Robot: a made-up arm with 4 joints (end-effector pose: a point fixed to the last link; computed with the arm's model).
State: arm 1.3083 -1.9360 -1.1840 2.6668
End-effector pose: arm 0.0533 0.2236 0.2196 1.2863 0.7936 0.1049
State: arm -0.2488 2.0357 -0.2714 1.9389
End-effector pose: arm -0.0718 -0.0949 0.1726 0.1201 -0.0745 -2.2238
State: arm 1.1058 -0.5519 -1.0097 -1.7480
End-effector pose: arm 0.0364 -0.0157 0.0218 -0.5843 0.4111 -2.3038
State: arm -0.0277 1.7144 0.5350 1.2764
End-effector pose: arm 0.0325 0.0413 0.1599 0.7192 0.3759 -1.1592
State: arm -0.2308 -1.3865 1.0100 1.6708
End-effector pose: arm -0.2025 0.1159 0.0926 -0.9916 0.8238 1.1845
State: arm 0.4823 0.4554 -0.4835 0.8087
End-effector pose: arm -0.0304 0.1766 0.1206 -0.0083 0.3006 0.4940
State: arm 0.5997 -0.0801 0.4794 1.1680
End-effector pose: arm -0.0667 0.2065 0.1397 0.3598 1.2853 0.5875
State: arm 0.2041 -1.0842 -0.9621 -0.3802
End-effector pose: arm -0.0795 0.0295 0.1191 0.0987 0.7256 -3.0484
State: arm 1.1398 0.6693 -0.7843 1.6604
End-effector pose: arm 0.0383 0.1022 -0.0251 -0.5610 0.5811 -0.3374
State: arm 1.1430 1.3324 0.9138 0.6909
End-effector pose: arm 0.0351 0.1185 0.0559 0.8848 1.4302 -0.9087
